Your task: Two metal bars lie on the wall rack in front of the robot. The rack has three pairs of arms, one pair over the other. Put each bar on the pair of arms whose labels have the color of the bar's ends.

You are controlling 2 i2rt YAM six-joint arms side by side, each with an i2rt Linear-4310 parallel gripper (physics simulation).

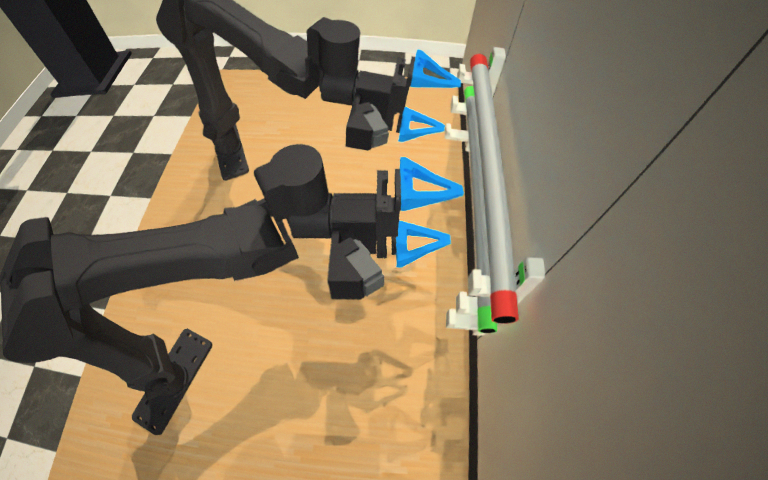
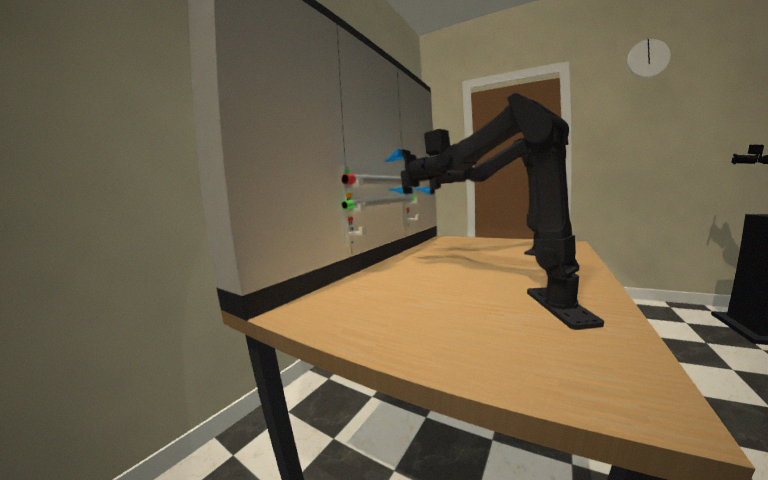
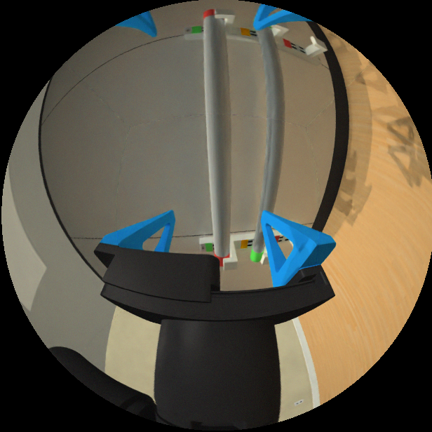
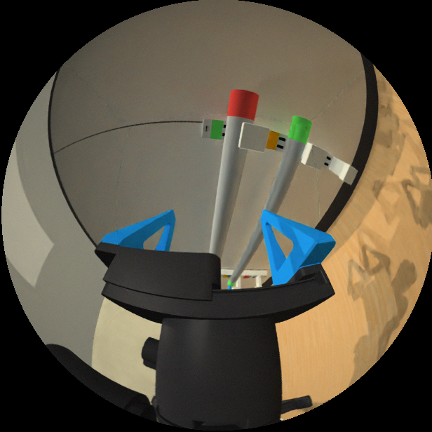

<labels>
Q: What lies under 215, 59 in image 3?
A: A red-ended bar.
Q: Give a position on a red-ended bar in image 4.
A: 242, 105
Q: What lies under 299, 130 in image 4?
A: A green-ended bar.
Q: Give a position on a grey wall panel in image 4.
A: At 181, 70
</labels>
